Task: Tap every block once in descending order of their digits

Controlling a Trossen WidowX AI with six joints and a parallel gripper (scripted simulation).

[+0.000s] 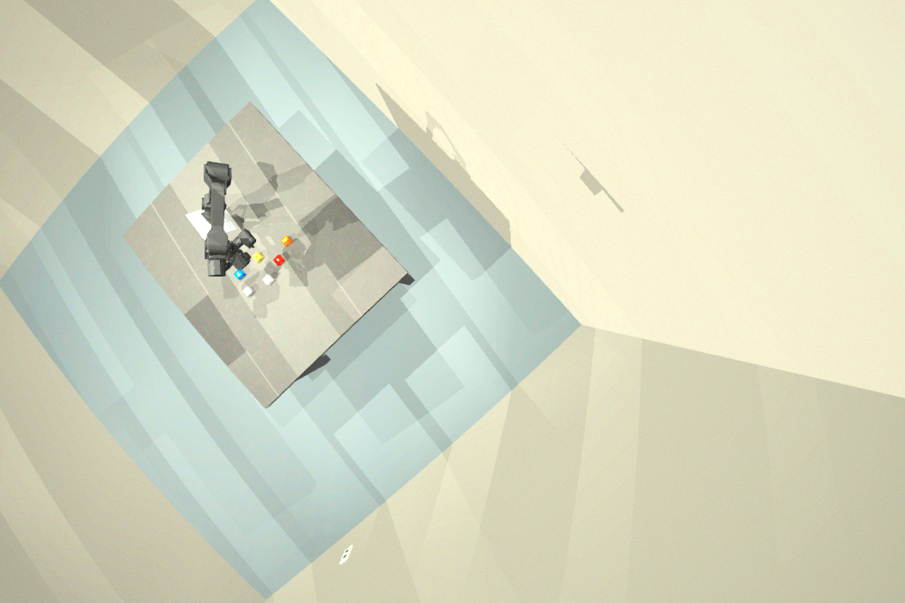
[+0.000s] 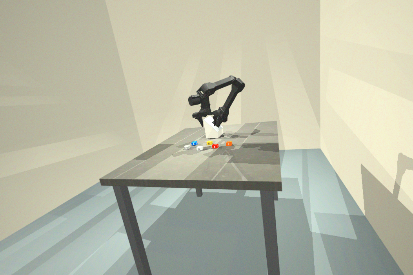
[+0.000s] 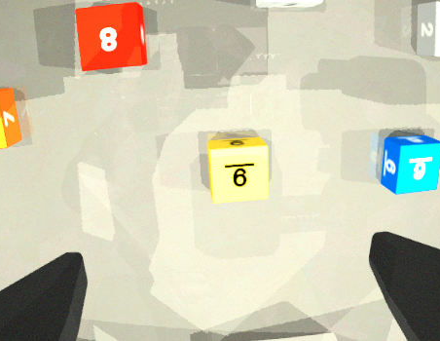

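Right now my gripper tip is 1 cm past the yellow block, 2 cm to the left of it and 12 cm above it. Round my gripper tip: blue block: 2 cm behind, 13 cm to the right, 12 cm below; white block: 9 cm ahead, 5 cm to the right, 12 cm below; red block: 7 cm ahead, 5 cm to the left, 12 cm below.
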